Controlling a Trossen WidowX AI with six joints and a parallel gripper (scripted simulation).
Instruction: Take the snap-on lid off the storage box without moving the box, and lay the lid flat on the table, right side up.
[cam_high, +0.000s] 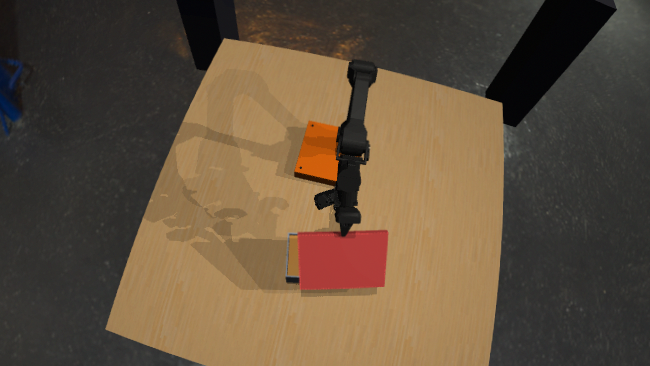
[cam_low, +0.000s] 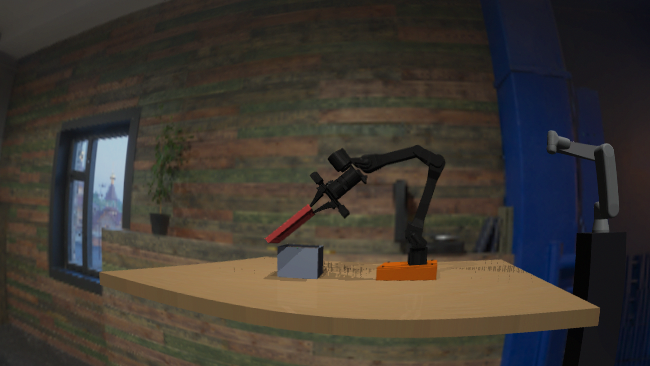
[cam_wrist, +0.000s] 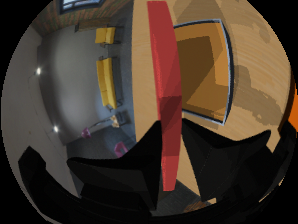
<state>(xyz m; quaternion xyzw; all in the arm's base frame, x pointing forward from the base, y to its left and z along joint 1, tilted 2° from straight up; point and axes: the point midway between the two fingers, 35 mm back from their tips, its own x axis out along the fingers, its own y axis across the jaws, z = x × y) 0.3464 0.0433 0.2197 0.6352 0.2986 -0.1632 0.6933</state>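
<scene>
Right now my gripper tip is 6 cm short of the red lid, 5 cm above it and 2 cm to the right of it. Also, from my gripper tip: storage box 18 cm below, 4 cm to the right, 4 cm ahead.
</scene>
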